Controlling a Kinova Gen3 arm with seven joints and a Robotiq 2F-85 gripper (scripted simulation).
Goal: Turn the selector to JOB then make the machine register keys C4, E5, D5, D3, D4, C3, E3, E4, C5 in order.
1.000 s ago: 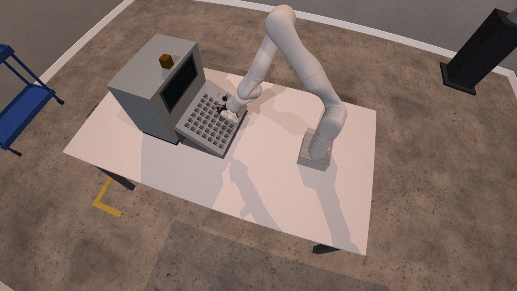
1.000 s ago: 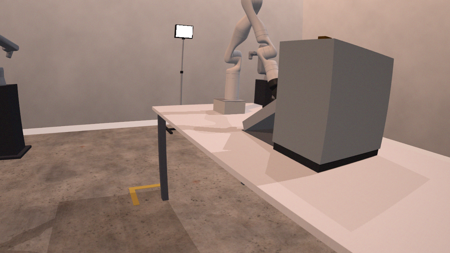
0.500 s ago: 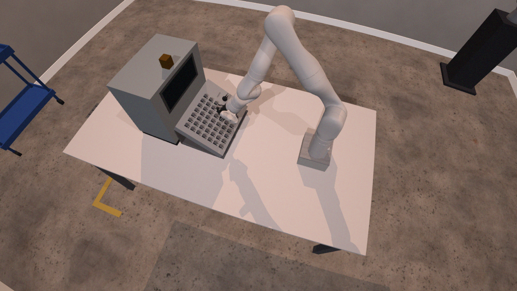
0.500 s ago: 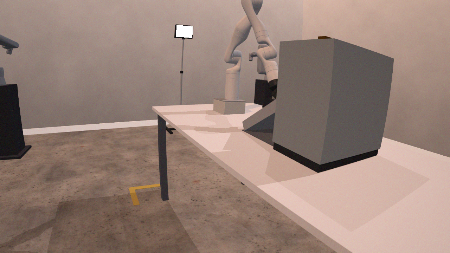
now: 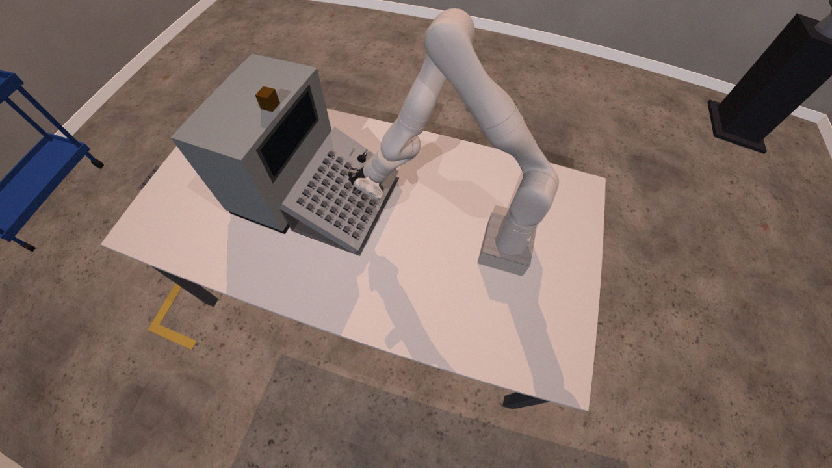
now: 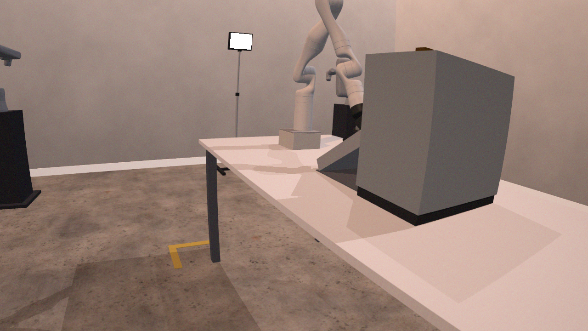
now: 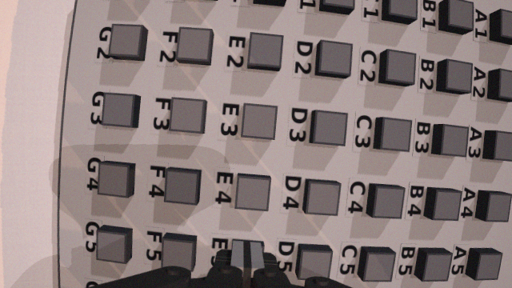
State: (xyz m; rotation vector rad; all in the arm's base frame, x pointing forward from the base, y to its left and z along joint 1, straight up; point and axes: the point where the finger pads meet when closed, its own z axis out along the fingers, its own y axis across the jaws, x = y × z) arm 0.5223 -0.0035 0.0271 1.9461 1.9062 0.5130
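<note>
Right now the key E5 is 1 cm ahead of my hand and 2 cm below it. The rest, counted from my hand: key C5: 7 cm ahead, 2 cm above; then key E3: 1 cm ahead, 7 cm to the left, 2 cm below; then key D5: 4 cm ahead.
</note>
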